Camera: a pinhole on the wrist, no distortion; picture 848 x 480 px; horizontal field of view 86.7 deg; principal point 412.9 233.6 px. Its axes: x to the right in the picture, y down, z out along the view. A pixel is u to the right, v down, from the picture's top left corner.
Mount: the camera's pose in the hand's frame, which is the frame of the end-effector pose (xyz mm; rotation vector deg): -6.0 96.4 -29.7 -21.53 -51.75 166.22
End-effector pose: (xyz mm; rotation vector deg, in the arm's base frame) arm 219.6 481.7 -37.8 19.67 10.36 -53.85
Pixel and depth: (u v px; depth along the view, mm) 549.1 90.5 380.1
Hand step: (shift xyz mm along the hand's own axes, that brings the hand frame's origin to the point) -214.2 4.7 317.6
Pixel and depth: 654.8 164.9 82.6
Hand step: -70.1 68.1 34.0
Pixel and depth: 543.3 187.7 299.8
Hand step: -166.7 -29.9 208.2
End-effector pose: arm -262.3 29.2 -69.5 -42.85 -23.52 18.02
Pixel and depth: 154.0 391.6 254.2
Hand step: 70.3 -138.3 152.5
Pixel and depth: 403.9 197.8 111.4
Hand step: -32.3 42.3 64.5
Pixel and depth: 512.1 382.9 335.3
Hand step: -163.7 -168.2 158.5
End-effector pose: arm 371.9 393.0 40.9 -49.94 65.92 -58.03
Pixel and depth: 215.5 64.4 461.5
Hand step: 72.6 -43.6 478.8
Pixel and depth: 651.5 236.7 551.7
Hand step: -430.5 -165.9 346.2
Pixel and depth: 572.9 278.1 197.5
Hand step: -124.6 -17.6 101.7
